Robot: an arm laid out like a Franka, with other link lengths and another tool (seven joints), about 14 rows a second.
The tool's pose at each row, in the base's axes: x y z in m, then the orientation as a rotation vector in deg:
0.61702 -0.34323 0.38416 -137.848 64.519 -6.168
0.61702 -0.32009 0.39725 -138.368 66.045 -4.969
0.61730 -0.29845 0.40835 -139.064 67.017 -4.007
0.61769 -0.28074 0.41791 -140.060 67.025 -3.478
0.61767 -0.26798 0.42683 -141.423 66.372 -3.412
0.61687 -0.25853 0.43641 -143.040 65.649 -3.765
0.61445 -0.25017 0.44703 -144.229 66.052 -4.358
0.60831 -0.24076 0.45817 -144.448 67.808 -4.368
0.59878 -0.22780 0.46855 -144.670 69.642 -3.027
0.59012 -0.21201 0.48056 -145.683 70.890 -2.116
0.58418 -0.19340 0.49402 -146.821 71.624 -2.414
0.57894 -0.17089 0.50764 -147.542 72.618 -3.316
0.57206 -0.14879 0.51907 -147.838 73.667 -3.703
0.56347 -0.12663 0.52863 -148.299 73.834 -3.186
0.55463 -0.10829 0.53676 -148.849 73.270 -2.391
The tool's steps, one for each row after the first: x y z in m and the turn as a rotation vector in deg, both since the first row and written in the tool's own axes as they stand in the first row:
-0.01883 -0.01859 -0.00257 -1.298 -0.138 0.992
-0.03611 -0.03566 -0.00390 -2.494 -0.242 1.530
-0.05021 -0.04995 -0.00536 -3.486 -0.288 1.295
-0.06082 -0.06096 -0.00829 -4.430 -0.140 0.455
-0.06958 -0.06990 -0.01329 -5.456 0.333 -0.577
-0.07873 -0.07758 -0.02006 -6.440 1.193 -0.814
-0.09117 -0.08345 -0.02787 -7.225 1.826 0.183
-0.10838 -0.08854 -0.03454 -8.420 1.642 1.445
-0.12733 -0.09652 -0.04131 -9.966 1.783 2.013
-0.14676 -0.10861 -0.04755 -11.100 2.547 2.026
-0.16864 -0.12341 -0.05223 -11.815 3.640 2.226
-0.19102 -0.13584 -0.05557 -12.339 4.305 2.679
-0.21433 -0.14625 -0.05769 -12.925 4.179 2.712
-0.23479 -0.15374 -0.06010 -13.397 3.674 2.335

